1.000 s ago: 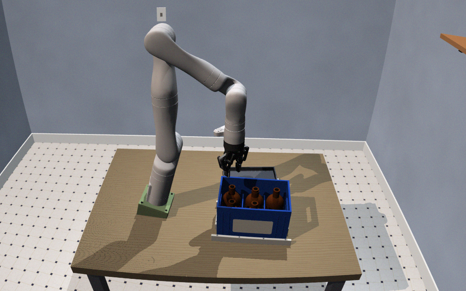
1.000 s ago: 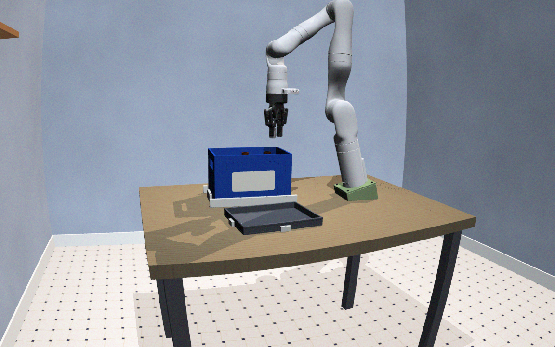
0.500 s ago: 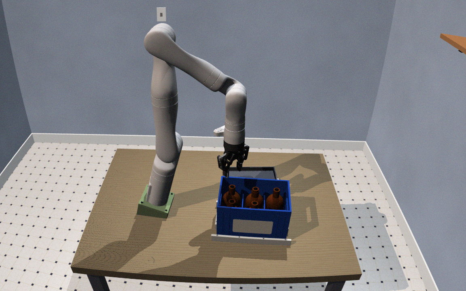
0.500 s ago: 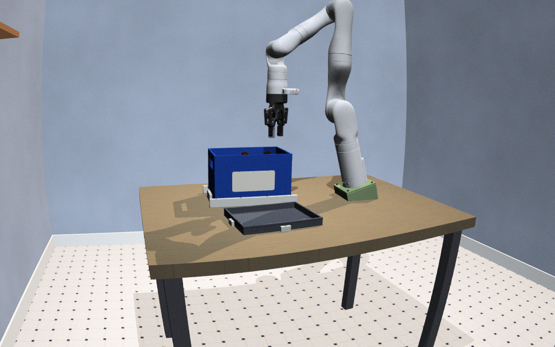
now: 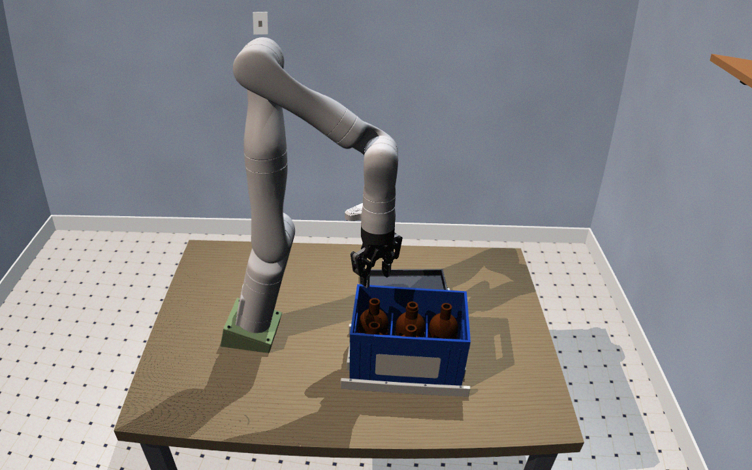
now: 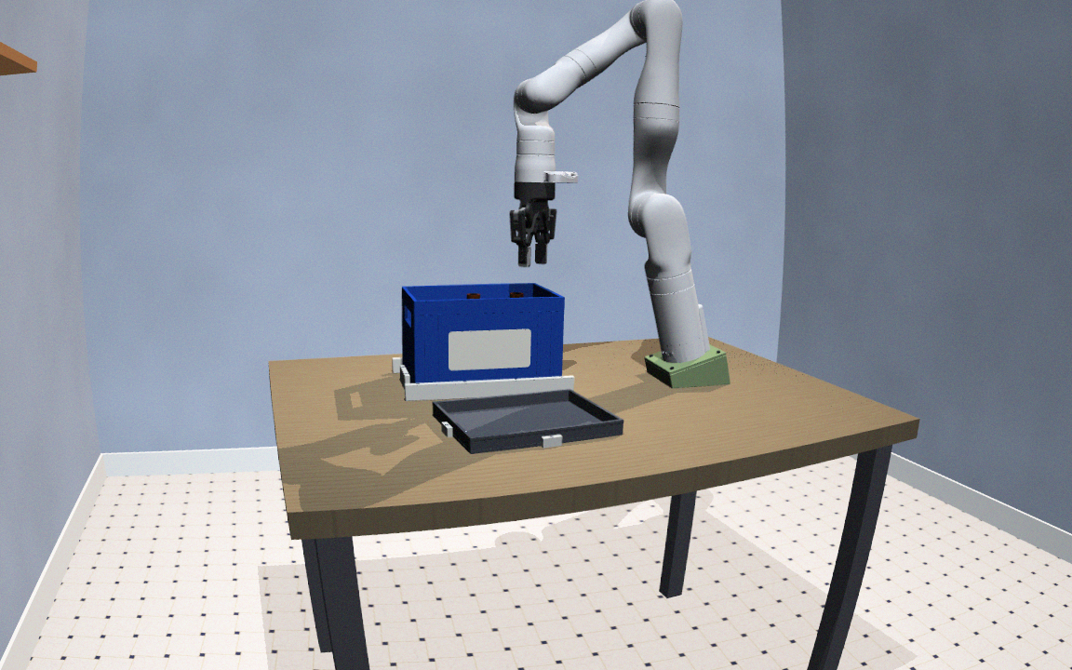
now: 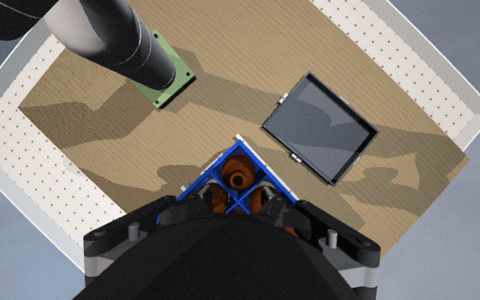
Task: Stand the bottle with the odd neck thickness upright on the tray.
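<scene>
The blue crate is 8 cm ahead of my hand, 6 cm to the right of it and 16 cm below it. From my hand the other things lie so: dark grey tray 11 cm ahead, 22 cm to the left, 23 cm below.
</scene>
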